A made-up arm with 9 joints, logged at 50 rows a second.
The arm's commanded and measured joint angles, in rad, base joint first. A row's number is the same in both.
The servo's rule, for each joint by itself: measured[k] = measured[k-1] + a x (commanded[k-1-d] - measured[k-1]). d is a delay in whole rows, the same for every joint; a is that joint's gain. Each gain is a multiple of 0.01, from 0.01 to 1. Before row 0 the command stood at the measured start. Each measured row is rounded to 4 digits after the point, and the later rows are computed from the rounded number. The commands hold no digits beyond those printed.
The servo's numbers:
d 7
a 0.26 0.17 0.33 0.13 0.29 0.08 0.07 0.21 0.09
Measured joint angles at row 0:
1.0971, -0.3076, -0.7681, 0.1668, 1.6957, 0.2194, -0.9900, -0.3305, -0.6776
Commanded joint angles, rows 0 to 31:
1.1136, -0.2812, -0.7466, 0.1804, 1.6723, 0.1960, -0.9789, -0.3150, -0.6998
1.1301, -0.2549, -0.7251, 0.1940, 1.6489, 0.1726, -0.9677, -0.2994, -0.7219
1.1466, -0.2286, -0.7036, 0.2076, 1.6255, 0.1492, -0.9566, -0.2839, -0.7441
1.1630, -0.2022, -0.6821, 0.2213, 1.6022, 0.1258, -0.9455, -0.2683, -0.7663
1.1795, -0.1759, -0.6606, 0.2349, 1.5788, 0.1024, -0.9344, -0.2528, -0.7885
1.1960, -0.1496, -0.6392, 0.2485, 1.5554, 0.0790, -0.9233, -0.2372, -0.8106
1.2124, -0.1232, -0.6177, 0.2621, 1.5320, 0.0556, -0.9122, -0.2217, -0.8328
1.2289, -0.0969, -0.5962, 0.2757, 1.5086, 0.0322, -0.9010, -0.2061, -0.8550
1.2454, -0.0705, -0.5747, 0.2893, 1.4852, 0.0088, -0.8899, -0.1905, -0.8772
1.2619, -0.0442, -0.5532, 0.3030, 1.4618, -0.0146, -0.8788, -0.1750, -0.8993
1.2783, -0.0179, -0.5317, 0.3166, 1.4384, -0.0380, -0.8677, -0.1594, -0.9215
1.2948, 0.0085, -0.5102, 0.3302, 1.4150, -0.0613, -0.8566, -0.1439, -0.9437
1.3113, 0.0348, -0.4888, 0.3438, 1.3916, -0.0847, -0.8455, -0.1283, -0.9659
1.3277, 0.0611, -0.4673, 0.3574, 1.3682, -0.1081, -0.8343, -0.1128, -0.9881
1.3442, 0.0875, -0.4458, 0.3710, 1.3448, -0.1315, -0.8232, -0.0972, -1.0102
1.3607, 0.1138, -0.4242, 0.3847, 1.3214, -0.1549, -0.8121, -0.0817, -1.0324
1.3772, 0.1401, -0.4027, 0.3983, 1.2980, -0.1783, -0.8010, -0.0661, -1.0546
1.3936, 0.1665, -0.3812, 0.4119, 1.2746, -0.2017, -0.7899, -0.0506, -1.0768
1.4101, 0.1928, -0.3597, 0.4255, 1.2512, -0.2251, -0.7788, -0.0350, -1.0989
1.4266, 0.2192, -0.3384, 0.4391, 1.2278, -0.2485, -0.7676, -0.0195, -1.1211
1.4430, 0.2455, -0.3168, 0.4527, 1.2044, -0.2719, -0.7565, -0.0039, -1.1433
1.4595, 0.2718, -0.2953, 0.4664, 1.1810, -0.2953, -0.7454, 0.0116, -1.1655
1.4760, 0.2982, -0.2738, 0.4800, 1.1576, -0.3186, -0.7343, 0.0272, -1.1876
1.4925, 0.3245, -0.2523, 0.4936, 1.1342, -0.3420, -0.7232, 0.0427, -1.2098
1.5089, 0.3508, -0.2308, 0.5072, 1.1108, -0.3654, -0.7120, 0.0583, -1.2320
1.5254, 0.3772, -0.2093, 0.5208, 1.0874, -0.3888, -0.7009, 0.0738, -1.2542
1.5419, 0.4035, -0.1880, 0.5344, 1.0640, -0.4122, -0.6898, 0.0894, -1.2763
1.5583, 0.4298, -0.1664, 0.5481, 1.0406, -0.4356, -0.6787, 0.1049, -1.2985
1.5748, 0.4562, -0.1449, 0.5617, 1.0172, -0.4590, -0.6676, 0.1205, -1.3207
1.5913, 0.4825, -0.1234, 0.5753, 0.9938, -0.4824, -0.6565, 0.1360, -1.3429
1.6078, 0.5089, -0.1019, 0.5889, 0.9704, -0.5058, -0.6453, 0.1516, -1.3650
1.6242, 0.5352, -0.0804, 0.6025, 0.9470, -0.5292, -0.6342, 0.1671, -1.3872
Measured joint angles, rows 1 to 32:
1.0971, -0.3076, -0.7681, 0.1668, 1.6957, 0.2194, -0.9900, -0.3305, -0.6776
1.0971, -0.3076, -0.7681, 0.1668, 1.6957, 0.2194, -0.9900, -0.3305, -0.6776
1.0971, -0.3076, -0.7681, 0.1668, 1.6957, 0.2194, -0.9900, -0.3305, -0.6776
1.0971, -0.3076, -0.7681, 0.1668, 1.6957, 0.2194, -0.9900, -0.3305, -0.6776
1.0971, -0.3076, -0.7681, 0.1668, 1.6957, 0.2194, -0.9900, -0.3305, -0.6776
1.0971, -0.3076, -0.7681, 0.1668, 1.6957, 0.2194, -0.9900, -0.3305, -0.6776
1.0971, -0.3076, -0.7681, 0.1668, 1.6957, 0.2194, -0.9900, -0.3305, -0.6776
1.1014, -0.3031, -0.7610, 0.1686, 1.6889, 0.2175, -0.9892, -0.3272, -0.6796
1.1089, -0.2949, -0.7492, 0.1719, 1.6773, 0.2139, -0.9877, -0.3214, -0.6834
1.1187, -0.2836, -0.7342, 0.1765, 1.6623, 0.2087, -0.9855, -0.3135, -0.6889
1.1302, -0.2698, -0.7170, 0.1823, 1.6449, 0.2021, -0.9827, -0.3040, -0.6959
1.1430, -0.2538, -0.6984, 0.1891, 1.6257, 0.1941, -0.9793, -0.2932, -0.7042
1.1568, -0.2361, -0.6789, 0.1968, 1.6053, 0.1849, -0.9754, -0.2814, -0.7138
1.1713, -0.2169, -0.6587, 0.2053, 1.5840, 0.1746, -0.9710, -0.2689, -0.7245
1.1863, -0.1965, -0.6381, 0.2145, 1.5621, 0.1632, -0.9661, -0.2557, -0.7362
1.2017, -0.1751, -0.6172, 0.2242, 1.5398, 0.1508, -0.9608, -0.2420, -0.7489
1.2174, -0.1528, -0.5961, 0.2344, 1.5172, 0.1376, -0.9551, -0.2279, -0.7624
1.2332, -0.1299, -0.5748, 0.2451, 1.4943, 0.1236, -0.9490, -0.2135, -0.7767
1.2492, -0.1064, -0.5535, 0.2562, 1.4713, 0.1088, -0.9425, -0.1989, -0.7917
1.2653, -0.0824, -0.5321, 0.2676, 1.4482, 0.0933, -0.9357, -0.1841, -0.8074
1.2815, -0.0580, -0.5107, 0.2793, 1.4250, 0.0772, -0.9286, -0.1691, -0.8237
1.2978, -0.0333, -0.4893, 0.2912, 1.4017, 0.0605, -0.9212, -0.1540, -0.8405
1.3142, -0.0083, -0.4678, 0.3034, 1.3784, 0.0433, -0.9136, -0.1388, -0.8578
1.3306, 0.0169, -0.4463, 0.3157, 1.3551, 0.0256, -0.9057, -0.1235, -0.8755
1.3470, 0.0423, -0.4248, 0.3282, 1.3318, 0.0074, -0.8976, -0.1082, -0.8936
1.3634, 0.0679, -0.4033, 0.3408, 1.3084, -0.0112, -0.8893, -0.0928, -0.9121
1.3798, 0.0936, -0.3819, 0.3536, 1.2850, -0.0302, -0.8808, -0.0774, -0.9309
1.3962, 0.1194, -0.3604, 0.3665, 1.2616, -0.0495, -0.8721, -0.0620, -0.9500
1.4127, 0.1453, -0.3389, 0.3795, 1.2382, -0.0692, -0.8632, -0.0465, -0.9694
1.4292, 0.1713, -0.3174, 0.3926, 1.2148, -0.0892, -0.8542, -0.0310, -0.9890
1.4457, 0.1973, -0.2959, 0.4057, 1.1914, -0.1094, -0.8450, -0.0155, -1.0089
1.4621, 0.2234, -0.2744, 0.4189, 1.1680, -0.1299, -0.8357, 0.0000, -1.0290

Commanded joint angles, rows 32 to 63:
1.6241, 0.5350, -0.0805, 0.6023, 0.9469, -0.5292, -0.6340, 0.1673, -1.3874
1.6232, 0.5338, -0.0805, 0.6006, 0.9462, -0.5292, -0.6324, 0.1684, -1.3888
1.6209, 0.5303, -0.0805, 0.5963, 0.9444, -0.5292, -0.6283, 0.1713, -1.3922
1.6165, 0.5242, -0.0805, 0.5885, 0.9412, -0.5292, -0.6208, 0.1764, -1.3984
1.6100, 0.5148, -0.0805, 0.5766, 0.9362, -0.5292, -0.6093, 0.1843, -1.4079
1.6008, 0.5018, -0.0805, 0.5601, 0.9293, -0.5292, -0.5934, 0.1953, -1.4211
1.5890, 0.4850, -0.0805, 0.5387, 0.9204, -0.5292, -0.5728, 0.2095, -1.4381
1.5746, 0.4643, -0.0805, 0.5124, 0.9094, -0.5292, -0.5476, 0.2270, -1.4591
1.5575, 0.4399, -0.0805, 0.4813, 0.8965, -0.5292, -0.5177, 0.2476, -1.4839
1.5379, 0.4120, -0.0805, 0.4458, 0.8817, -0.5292, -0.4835, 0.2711, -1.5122
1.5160, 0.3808, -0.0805, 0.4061, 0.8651, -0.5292, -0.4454, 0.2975, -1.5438
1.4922, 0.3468, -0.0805, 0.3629, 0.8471, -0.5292, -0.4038, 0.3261, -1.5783
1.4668, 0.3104, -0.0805, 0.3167, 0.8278, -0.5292, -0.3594, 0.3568, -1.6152
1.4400, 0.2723, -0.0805, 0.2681, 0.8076, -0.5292, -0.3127, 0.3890, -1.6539
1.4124, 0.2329, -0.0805, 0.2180, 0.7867, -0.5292, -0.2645, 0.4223, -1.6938
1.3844, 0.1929, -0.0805, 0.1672, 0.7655, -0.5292, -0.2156, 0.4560, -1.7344
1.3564, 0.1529, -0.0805, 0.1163, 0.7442, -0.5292, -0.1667, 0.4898, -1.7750
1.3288, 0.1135, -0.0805, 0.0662, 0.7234, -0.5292, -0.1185, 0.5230, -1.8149
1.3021, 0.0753, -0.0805, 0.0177, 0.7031, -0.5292, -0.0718, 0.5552, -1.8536
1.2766, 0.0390, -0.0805, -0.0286, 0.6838, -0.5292, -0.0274, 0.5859, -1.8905
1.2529, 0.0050, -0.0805, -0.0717, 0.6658, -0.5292, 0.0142, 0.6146, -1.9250
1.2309, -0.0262, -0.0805, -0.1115, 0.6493, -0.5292, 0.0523, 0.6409, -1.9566
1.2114, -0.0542, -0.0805, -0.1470, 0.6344, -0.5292, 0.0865, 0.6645, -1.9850
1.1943, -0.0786, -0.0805, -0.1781, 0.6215, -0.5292, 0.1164, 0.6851, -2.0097
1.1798, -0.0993, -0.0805, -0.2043, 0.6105, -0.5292, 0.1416, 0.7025, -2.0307
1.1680, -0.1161, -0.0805, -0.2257, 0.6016, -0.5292, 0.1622, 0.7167, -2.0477
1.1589, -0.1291, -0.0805, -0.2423, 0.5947, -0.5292, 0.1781, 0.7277, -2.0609
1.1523, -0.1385, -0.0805, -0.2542, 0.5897, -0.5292, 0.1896, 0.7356, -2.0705
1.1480, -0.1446, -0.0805, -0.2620, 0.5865, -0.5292, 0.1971, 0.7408, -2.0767
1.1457, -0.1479, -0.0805, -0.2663, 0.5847, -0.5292, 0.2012, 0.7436, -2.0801
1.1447, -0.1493, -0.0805, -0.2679, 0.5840, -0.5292, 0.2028, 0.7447, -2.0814
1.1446, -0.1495, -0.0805, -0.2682, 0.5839, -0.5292, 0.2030, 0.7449, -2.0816
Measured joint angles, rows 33 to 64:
1.4786, 0.2495, -0.2529, 0.4321, 1.1446, -0.1506, -0.8263, 0.0155, -1.0493
1.4951, 0.2757, -0.2315, 0.4454, 1.1212, -0.1715, -0.8167, 0.0310, -1.0697
1.5115, 0.3019, -0.2100, 0.4588, 1.0978, -0.1926, -0.8070, 0.0465, -1.0903
1.5280, 0.3281, -0.1885, 0.4722, 1.0744, -0.2139, -0.7972, 0.0620, -1.1110
1.5445, 0.3543, -0.1670, 0.4856, 1.0510, -0.2354, -0.7874, 0.0775, -1.1319
1.5610, 0.3806, -0.1455, 0.4990, 1.0276, -0.2570, -0.7775, 0.0931, -1.1529
1.5774, 0.4069, -0.1240, 0.5125, 1.0042, -0.2788, -0.7675, 0.1086, -1.1740
1.5895, 0.4287, -0.1096, 0.5242, 0.9876, -0.2988, -0.7582, 0.1209, -1.1932
1.5983, 0.4466, -0.1000, 0.5341, 0.9756, -0.3172, -0.7494, 0.1309, -1.2108
1.6042, 0.4608, -0.0936, 0.5422, 0.9666, -0.3342, -0.7409, 0.1394, -1.2271
1.6074, 0.4716, -0.0893, 0.5482, 0.9592, -0.3498, -0.7325, 0.1472, -1.2425
1.6081, 0.4789, -0.0864, 0.5519, 0.9525, -0.3642, -0.7239, 0.1550, -1.2574
1.6062, 0.4828, -0.0845, 0.5530, 0.9458, -0.3774, -0.7148, 0.1635, -1.2721
1.6017, 0.4832, -0.0832, 0.5511, 0.9384, -0.3895, -0.7049, 0.1732, -1.2870
1.5947, 0.4800, -0.0823, 0.5461, 0.9300, -0.4007, -0.6939, 0.1845, -1.3025
1.5850, 0.4732, -0.0817, 0.5377, 0.9203, -0.4110, -0.6816, 0.1978, -1.3188
1.5728, 0.4628, -0.0813, 0.5258, 0.9091, -0.4205, -0.6677, 0.2132, -1.3362
1.5580, 0.4489, -0.0810, 0.5102, 0.8963, -0.4292, -0.6521, 0.2309, -1.3549
1.5409, 0.4315, -0.0808, 0.4911, 0.8820, -0.4372, -0.6347, 0.2509, -1.3750
1.5216, 0.4109, -0.0807, 0.4684, 0.8663, -0.4446, -0.6154, 0.2731, -1.3966
1.5004, 0.3873, -0.0806, 0.4424, 0.8493, -0.4514, -0.5942, 0.2974, -1.4198
1.4775, 0.3611, -0.0806, 0.4132, 0.8311, -0.4576, -0.5711, 0.3236, -1.4445
1.4533, 0.3325, -0.0806, 0.3812, 0.8121, -0.4633, -0.5462, 0.3514, -1.4706
1.4281, 0.3020, -0.0806, 0.3468, 0.7924, -0.4686, -0.5196, 0.3805, -1.4980
1.4023, 0.2700, -0.0806, 0.3103, 0.7724, -0.4734, -0.4915, 0.4104, -1.5265
1.3762, 0.2369, -0.0806, 0.2723, 0.7523, -0.4779, -0.4621, 0.4408, -1.5559
1.3503, 0.2033, -0.0806, 0.2332, 0.7324, -0.4820, -0.4317, 0.4713, -1.5860
1.3250, 0.1696, -0.0806, 0.1936, 0.7131, -0.4858, -0.4005, 0.5014, -1.6165
1.3005, 0.1363, -0.0806, 0.1539, 0.6946, -0.4893, -0.3688, 0.5307, -1.6471
1.2773, 0.1039, -0.0806, 0.1148, 0.6771, -0.4925, -0.3369, 0.5588, -1.6775
1.2557, 0.0729, -0.0806, 0.0767, 0.6610, -0.4954, -0.3052, 0.5853, -1.7074
1.2360, 0.0436, -0.0806, 0.0402, 0.6464, -0.4981, -0.2739, 0.6099, -1.7365

